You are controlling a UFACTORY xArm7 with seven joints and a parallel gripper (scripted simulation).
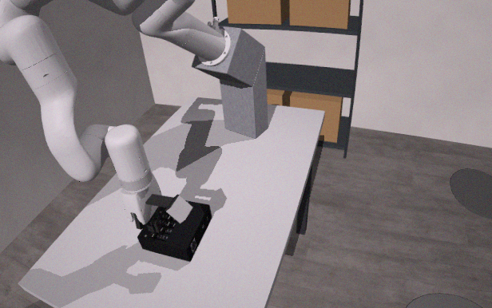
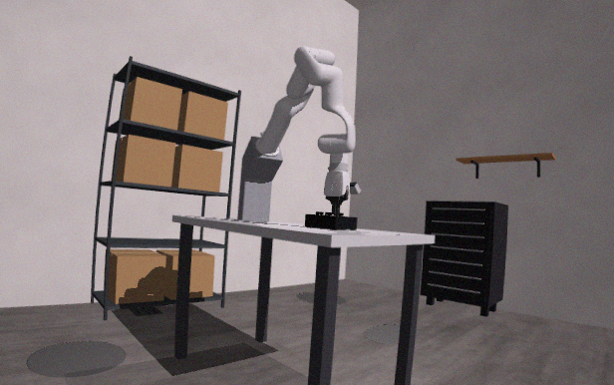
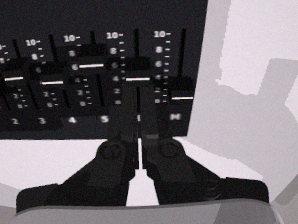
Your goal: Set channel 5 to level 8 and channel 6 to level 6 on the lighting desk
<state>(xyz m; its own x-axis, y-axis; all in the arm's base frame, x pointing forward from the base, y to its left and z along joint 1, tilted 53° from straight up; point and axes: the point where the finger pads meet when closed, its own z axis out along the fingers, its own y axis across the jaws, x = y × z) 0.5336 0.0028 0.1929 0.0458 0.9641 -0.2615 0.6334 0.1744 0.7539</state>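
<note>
Now: the channel 6 fader cap 20 mm to the left of my hand and 10 mm below it. Also, from my hand: channel 5 fader cap 20 mm behind, 30 mm to the left, 10 mm below; then master fader cap 20 mm ahead, 10 mm to the left, 10 mm below.
</note>
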